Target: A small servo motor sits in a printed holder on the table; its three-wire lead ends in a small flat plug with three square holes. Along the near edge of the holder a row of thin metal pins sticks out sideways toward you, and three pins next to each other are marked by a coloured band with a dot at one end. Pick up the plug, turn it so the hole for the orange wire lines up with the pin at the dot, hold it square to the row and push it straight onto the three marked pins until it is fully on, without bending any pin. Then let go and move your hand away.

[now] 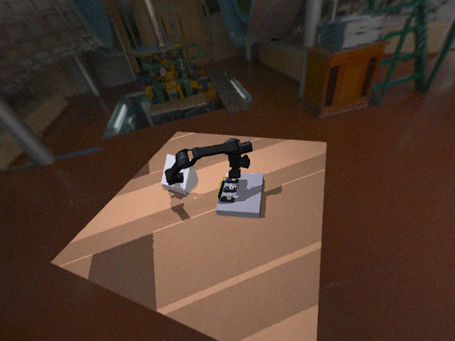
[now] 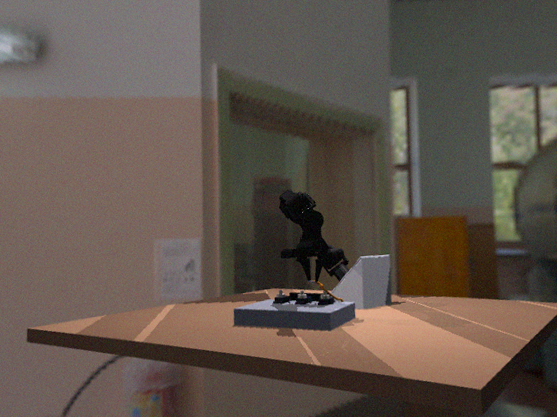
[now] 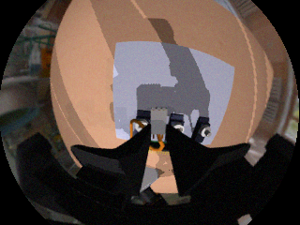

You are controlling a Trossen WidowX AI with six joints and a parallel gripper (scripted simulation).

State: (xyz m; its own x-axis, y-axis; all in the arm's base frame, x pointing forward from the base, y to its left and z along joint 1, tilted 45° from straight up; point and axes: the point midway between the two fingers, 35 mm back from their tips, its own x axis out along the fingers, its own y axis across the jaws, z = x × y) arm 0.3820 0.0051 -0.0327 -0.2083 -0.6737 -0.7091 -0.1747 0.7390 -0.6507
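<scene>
Now: the yellow band 10 cm behind my gripper tip, 4 cm below it and 1 cm to the left of it. From my gripper tip the other things lie so: grey printed holder 9 cm below, 7 cm ahead, 4 cm to the right.
</scene>
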